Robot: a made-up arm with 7 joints. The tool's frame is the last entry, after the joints.
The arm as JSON. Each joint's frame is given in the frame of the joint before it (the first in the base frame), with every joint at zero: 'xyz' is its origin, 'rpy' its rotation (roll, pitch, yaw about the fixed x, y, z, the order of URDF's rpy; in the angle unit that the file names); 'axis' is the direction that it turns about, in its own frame. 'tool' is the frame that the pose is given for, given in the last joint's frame.
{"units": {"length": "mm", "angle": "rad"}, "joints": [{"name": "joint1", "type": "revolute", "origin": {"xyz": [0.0, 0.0, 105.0], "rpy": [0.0, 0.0, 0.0]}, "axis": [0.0, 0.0, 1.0]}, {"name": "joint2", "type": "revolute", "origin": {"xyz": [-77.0, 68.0, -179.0], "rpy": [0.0, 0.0, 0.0]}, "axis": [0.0, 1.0, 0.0]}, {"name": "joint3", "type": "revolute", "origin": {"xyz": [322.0, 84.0, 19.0], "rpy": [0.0, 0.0, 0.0]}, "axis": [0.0, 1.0, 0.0]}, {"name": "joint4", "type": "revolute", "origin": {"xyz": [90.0, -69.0, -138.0], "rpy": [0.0, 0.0, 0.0]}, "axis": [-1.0, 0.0, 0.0]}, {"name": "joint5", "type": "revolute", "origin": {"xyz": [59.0, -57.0, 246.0], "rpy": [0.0, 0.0, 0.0]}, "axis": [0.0, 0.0, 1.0]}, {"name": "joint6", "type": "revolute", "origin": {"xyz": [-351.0, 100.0, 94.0], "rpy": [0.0, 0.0, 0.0]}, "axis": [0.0, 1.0, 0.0]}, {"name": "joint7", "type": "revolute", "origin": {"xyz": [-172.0, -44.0, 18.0], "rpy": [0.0, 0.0, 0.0]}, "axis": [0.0, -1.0, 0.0]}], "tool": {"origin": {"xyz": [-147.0, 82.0, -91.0], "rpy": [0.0, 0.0, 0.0]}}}
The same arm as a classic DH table. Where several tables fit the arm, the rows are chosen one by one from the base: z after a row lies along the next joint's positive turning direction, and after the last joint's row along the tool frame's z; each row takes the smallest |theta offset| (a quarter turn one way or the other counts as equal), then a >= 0, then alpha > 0; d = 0 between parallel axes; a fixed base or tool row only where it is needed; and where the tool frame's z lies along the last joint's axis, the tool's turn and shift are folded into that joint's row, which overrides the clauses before.
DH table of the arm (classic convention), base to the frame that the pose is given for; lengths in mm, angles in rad. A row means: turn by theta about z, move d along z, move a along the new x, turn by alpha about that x. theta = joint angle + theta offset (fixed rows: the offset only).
joint1: a -77  alpha -1.5708  d -74  theta offset 0
joint2: a 322.6  alpha 0  d 0  theta offset -0.0589
joint3: a -138  alpha 1.5708  d 83  theta offset -1.5119
joint4: a 57  alpha -1.5708  d -149  theta offset -1.5708
joint5: a 351  alpha 1.5708  d 340  theta offset -1.5708
joint6: a 172.9  alpha 3.1416  d 0  theta offset 0.1043
joint7: a 147  alpha 1.5708  d -138  theta offset 0.1043
tool (fixed): a 0  alpha 0  d -91  theta offset 3.1416

